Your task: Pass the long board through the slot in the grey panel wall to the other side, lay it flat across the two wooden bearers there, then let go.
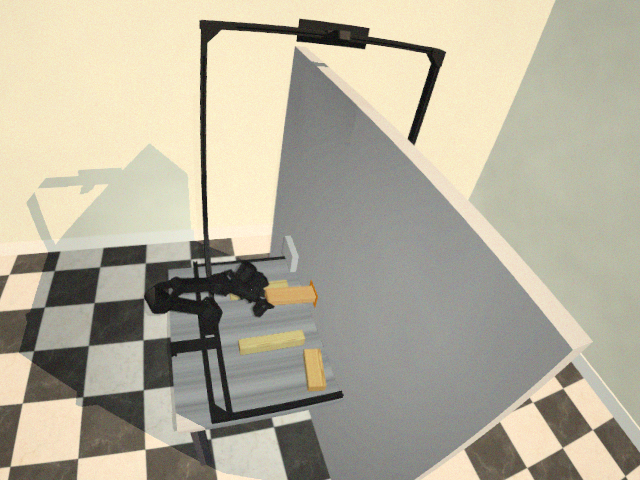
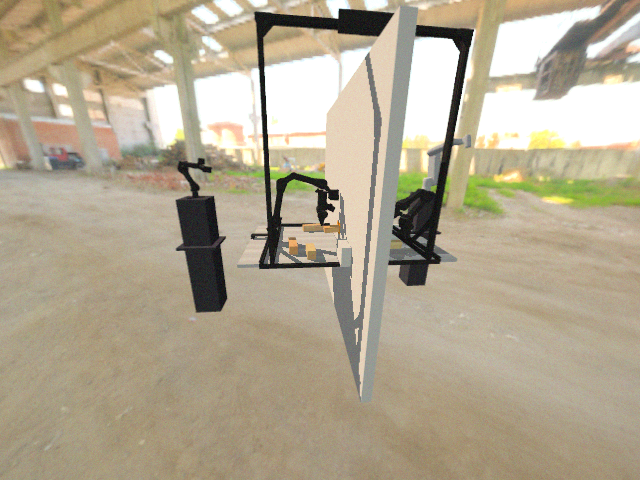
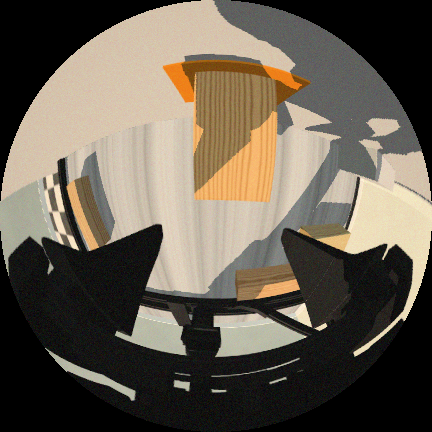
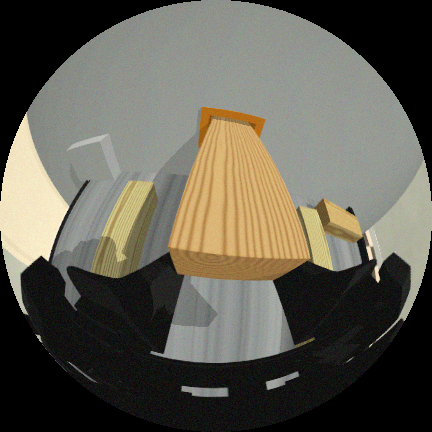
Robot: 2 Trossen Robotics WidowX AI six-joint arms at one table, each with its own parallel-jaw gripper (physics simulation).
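Places are measured from the left arm's base along level axes (x ahead, y left, z up), in centimetres.
Pixels of known places: left gripper, fingertip midpoint: [image 2: 321, 223] [image 3: 224, 232]; right gripper, fingertip midpoint: [image 1: 271, 301] [image 4: 227, 250]; left arm's base, origin of the base link: [image 3: 203, 309]; right arm's base, origin of the base link: [image 1: 208, 328] [image 2: 404, 236].
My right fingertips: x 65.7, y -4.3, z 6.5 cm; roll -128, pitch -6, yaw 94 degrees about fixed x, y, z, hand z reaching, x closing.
For each thing: its top centre in the pictures, then the offset to it from my right fingertips. "*": a spot on its surface instead.
- long board, middle of its top: [image 4: 234, 116] [image 1: 308, 289] [image 2: 350, 222] dx -14.9, dy -0.1, dz +5.0 cm
- orange-edged slot, surface spot: [image 3: 176, 82] * dx -22.7, dy +4.3, dz +2.8 cm
- yellow bearer, middle of its top: [image 4: 325, 282] [image 1: 272, 339] dx +2.8, dy +14.9, dz -4.0 cm
- tan block, middle of its top: [image 4: 345, 218] [image 1: 314, 367] dx -10.1, dy +29.6, dz -4.6 cm
- long block, middle of its top: [image 3: 80, 217] [image 2: 313, 224] dx -37.2, dy +29.1, dz -4.0 cm
- brown block, middle of its top: [image 3: 276, 289] [image 2: 292, 241] dx -52.4, dy -11.6, dz -3.4 cm
The long board [image 1: 292, 295] [image 2: 331, 228] [image 3: 235, 130] [image 4: 235, 200] runs through the orange-edged slot [image 1: 313, 293] [image 3: 176, 82] [image 4: 230, 114] in the grey panel wall [image 1: 387, 232] [image 2: 356, 129] [image 3: 100, 75] [image 4: 325, 90]. My right gripper [image 1: 265, 298] [image 4: 227, 250] is shut on the board's end and holds it above the table. One yellow bearer [image 1: 271, 342] [image 4: 315, 237] lies to one side of the board, the other bearer [image 1: 279, 283] [image 4: 125, 225] to the other side. My left gripper [image 2: 322, 223] [image 3: 224, 232] is open, past the board's short protruding end.
A tan block [image 1: 314, 369] [image 4: 341, 220] lies by the wall on the bearers' side. On the left arm's side, several blocks lie on the table: a long block [image 2: 312, 227] [image 3: 87, 210], a brown block [image 2: 293, 245] [image 3: 265, 285] and another block [image 2: 310, 251] [image 3: 327, 235]. A black frame [image 1: 204, 155] [image 2: 264, 118] surrounds the table.
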